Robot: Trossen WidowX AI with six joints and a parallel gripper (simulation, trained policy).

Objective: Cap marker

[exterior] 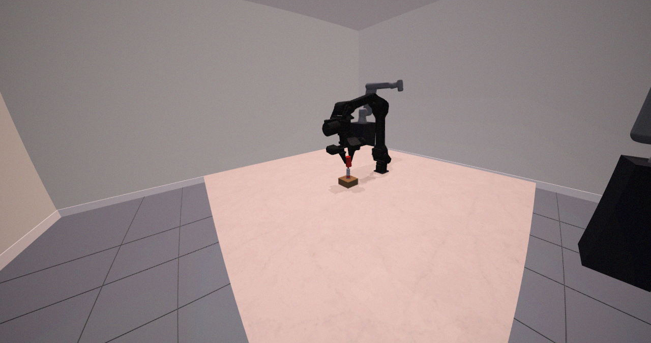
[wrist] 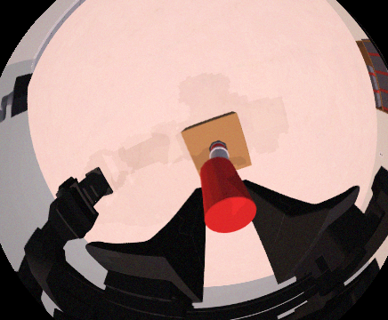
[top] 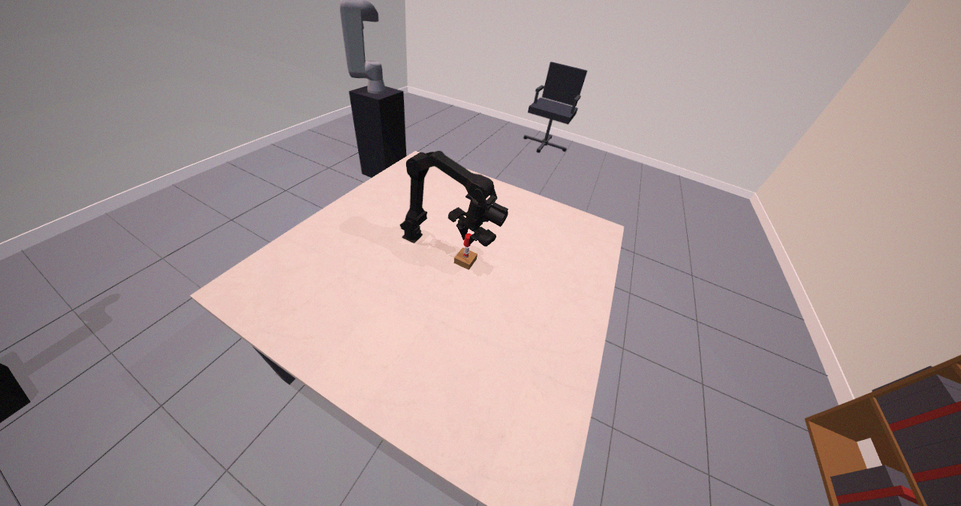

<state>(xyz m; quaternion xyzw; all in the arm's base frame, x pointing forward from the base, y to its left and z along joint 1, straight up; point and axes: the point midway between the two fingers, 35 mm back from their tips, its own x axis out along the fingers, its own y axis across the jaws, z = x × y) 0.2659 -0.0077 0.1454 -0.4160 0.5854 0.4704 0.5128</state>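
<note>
The brown holder block lies 10 cm below my gripper tip. Also, from my gripper tip: red cap (1 cm above).
</note>
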